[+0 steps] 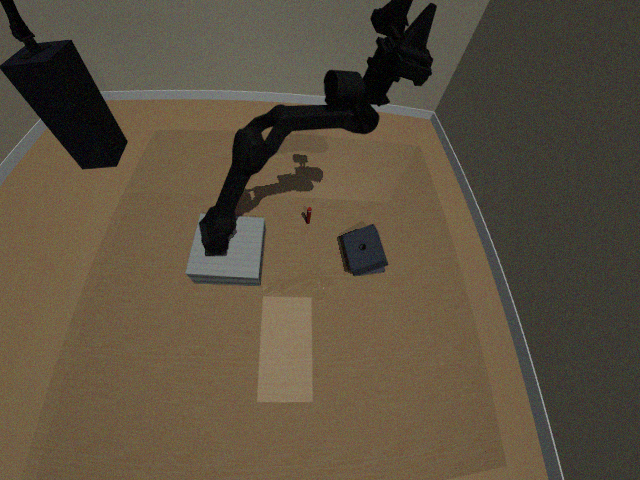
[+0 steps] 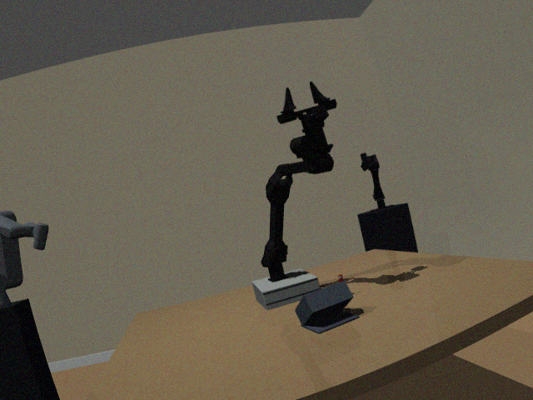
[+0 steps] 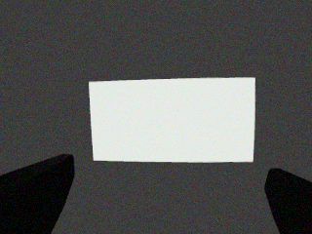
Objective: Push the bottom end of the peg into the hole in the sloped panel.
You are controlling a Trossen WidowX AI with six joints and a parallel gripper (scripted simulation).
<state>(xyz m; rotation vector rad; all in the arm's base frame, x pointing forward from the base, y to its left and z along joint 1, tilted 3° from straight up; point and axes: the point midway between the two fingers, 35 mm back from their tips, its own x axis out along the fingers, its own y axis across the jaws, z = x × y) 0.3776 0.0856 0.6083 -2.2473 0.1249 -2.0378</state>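
The red round peg lies 640 mm below my gripper tip, 120 mm behind it and 40 mm to the left of it. Round my gripper tip: sloped panel 640 mm below, 110 mm to the right, 50 mm ahead.
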